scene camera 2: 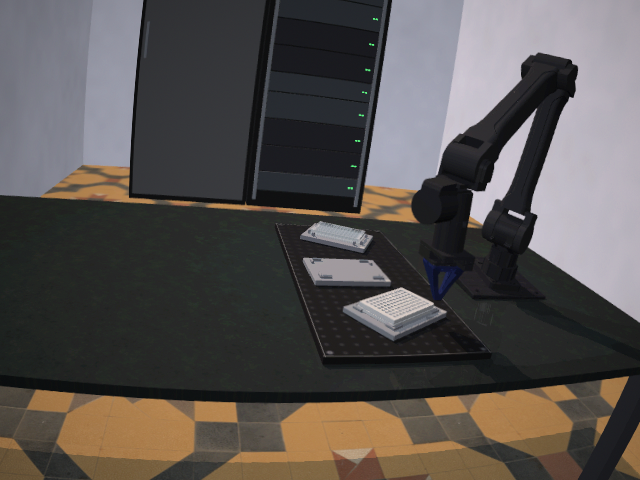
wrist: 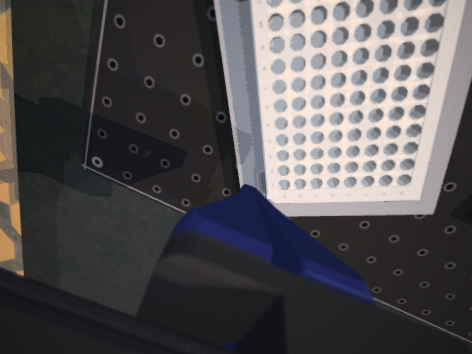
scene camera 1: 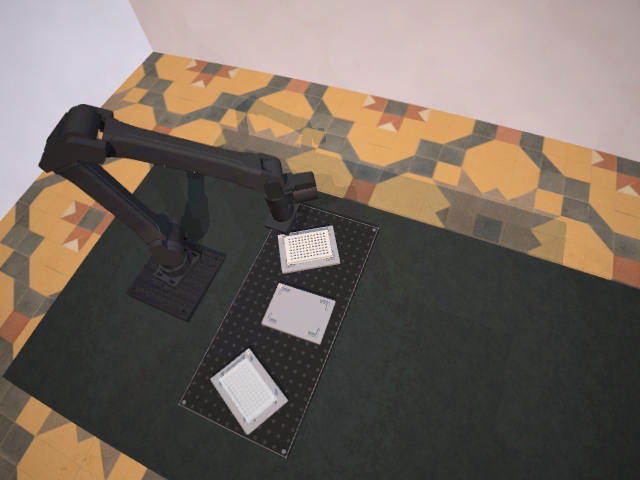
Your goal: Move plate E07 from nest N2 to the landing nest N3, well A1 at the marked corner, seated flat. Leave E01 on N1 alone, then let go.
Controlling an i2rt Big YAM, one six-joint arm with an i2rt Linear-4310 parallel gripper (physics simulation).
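I find my gripper both in the wrist view and in scene camera 1; it is shut, and it holds nothing. There is a plate nest here too.
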